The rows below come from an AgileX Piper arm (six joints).
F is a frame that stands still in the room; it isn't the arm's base.
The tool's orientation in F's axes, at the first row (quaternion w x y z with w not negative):
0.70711, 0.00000, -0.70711, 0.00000
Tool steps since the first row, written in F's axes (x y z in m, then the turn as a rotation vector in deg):
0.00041, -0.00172, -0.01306, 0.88, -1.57, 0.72
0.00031, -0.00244, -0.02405, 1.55, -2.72, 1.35
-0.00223, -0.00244, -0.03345, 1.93, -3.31, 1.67
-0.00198, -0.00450, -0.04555, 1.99, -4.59, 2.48
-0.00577, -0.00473, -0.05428, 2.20, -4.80, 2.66
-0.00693, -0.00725, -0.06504, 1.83, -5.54, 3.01
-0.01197, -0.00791, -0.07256, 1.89, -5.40, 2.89
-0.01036, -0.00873, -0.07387, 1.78, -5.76, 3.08
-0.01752, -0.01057, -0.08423, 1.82, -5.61, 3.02
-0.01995, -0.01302, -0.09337, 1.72, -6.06, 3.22
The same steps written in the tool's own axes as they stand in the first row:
-0.01306, -0.00172, -0.00041, 0.72, -1.57, -0.88
-0.02405, -0.00244, -0.00031, 1.35, -2.72, -1.55
-0.03345, -0.00244, 0.00223, 1.67, -3.31, -1.93
-0.04555, -0.00450, 0.00198, 2.48, -4.59, -1.99
-0.05428, -0.00473, 0.00577, 2.66, -4.80, -2.20
-0.06504, -0.00725, 0.00693, 3.01, -5.54, -1.83
-0.07256, -0.00791, 0.01197, 2.89, -5.40, -1.89
-0.07387, -0.00873, 0.01036, 3.08, -5.76, -1.78
-0.08423, -0.01057, 0.01752, 3.02, -5.61, -1.82
-0.09337, -0.01302, 0.01995, 3.22, -6.06, -1.72

